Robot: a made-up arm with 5 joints.
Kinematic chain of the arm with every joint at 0, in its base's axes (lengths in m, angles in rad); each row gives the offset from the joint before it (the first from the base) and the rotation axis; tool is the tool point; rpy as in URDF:
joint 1: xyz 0.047 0 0.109 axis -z
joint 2: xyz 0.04 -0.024 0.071 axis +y
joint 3: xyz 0.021 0 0.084 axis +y
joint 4: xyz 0.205 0 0.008 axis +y
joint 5: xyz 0.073 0.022 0 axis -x
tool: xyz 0 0 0 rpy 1.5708 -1.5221 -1.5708
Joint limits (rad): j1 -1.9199..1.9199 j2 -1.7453..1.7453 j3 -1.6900..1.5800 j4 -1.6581..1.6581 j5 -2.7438..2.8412
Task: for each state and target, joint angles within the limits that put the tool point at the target. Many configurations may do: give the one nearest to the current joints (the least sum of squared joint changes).
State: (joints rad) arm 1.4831 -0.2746 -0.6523 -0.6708 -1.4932
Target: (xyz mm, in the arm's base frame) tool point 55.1 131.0 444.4
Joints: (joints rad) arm 1.6478 -0.7485 -1.0646 -1.4456 -1.4932
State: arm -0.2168 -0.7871 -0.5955 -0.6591 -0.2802
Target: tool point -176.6 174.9 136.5
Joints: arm 0.6708 -1.6544 -1.4116 -1.1713 -0.2802
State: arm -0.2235 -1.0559 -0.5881 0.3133 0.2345
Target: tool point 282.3 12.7 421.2
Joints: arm -0.0624 -0.5506 -0.1497 0.4171 0.2345
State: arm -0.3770 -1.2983 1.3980 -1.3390 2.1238
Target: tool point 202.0 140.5 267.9
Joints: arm -0.7459 -1.1934 1.3598 -1.2207 2.1238
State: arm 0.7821 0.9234 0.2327 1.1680 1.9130
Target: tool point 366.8 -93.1 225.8
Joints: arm 0.2773 0.2892 -0.3878 0.9917 1.9130
